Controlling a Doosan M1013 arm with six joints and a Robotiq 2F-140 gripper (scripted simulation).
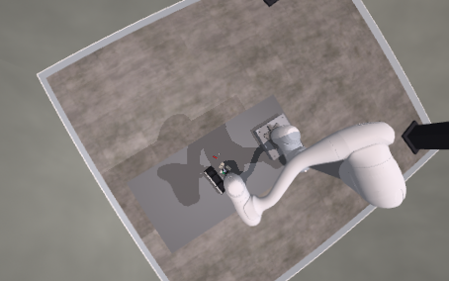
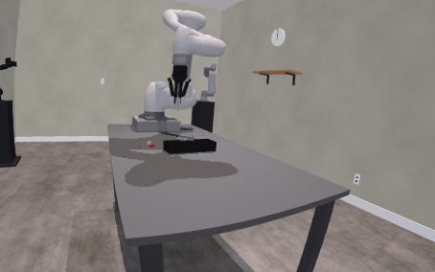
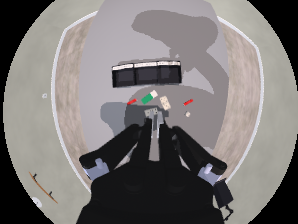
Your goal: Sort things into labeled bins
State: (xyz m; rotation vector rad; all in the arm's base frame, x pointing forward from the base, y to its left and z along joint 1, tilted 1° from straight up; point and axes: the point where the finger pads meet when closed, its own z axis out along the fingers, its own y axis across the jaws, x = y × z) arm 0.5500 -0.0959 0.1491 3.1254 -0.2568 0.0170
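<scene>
Now: the black bin block 120 mm ahead of my hand, 20 mm to the left of it and 200 mm below it. Round my hand: green piece 30 mm ahead, 20 mm to the left, 210 mm below.
</scene>
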